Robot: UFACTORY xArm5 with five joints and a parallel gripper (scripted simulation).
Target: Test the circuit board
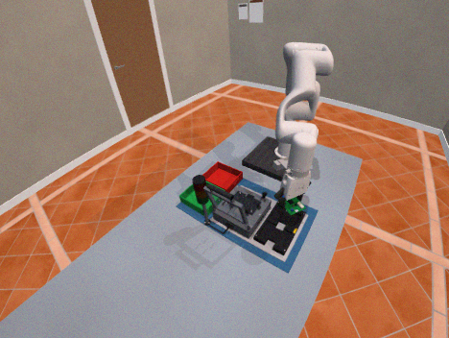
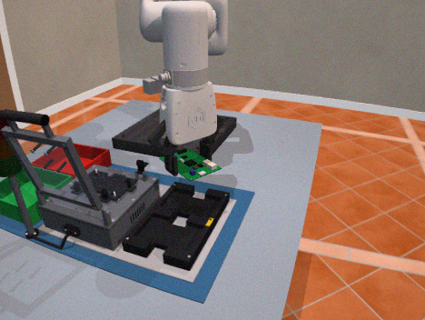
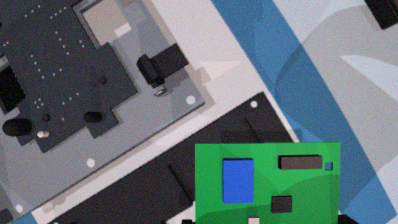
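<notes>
Right now my hand is right at the green circuit board. The rest, counted from my hand: red bin (370 mm to the right, 110 mm below, 40 mm behind); then black catch (110 mm to the right, 40 mm below); then clear lid (190 mm ahead, 170 mm to the right, 60 mm above).
</notes>
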